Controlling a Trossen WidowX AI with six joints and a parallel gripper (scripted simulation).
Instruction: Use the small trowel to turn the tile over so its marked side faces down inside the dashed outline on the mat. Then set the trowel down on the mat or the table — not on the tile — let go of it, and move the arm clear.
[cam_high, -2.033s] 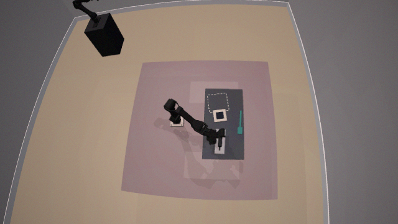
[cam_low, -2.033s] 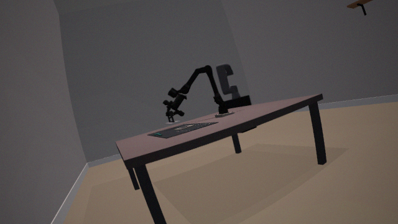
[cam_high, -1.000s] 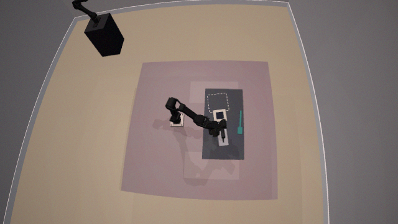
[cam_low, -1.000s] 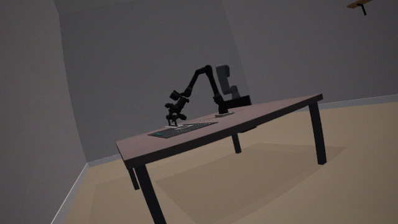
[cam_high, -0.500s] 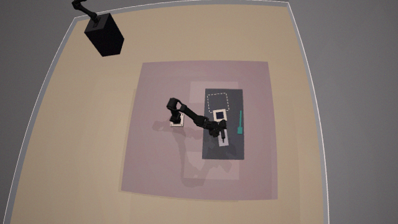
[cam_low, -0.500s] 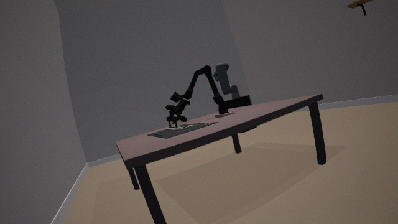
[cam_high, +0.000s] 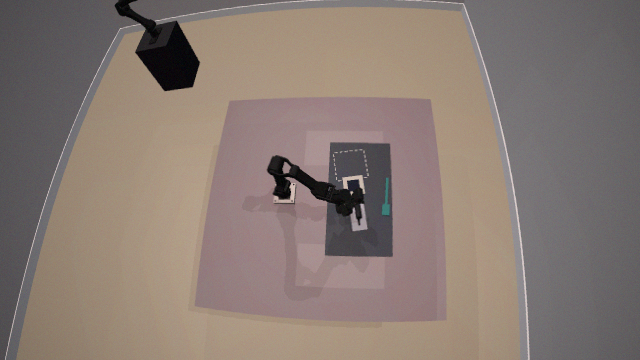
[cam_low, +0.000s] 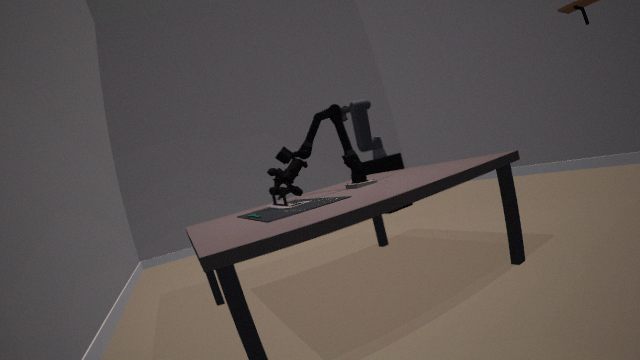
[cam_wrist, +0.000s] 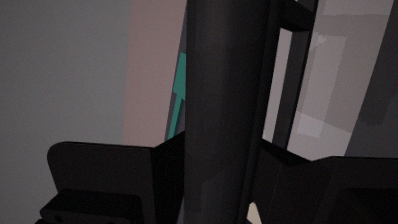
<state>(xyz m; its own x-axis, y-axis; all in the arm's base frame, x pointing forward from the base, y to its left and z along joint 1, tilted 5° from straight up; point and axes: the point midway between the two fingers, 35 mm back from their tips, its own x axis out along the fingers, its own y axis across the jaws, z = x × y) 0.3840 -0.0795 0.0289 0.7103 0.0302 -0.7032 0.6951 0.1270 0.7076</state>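
Right now my gripper tip is 7 cm above the dark mat, 6 cm to the right of it and 1 cm past it. Also, from my gripper tip: tile: 12 cm to the left, 5 cm below, 4 cm behind; teal long-handled tool: 13 cm ahead, 5 cm below, 3 cm to the left.
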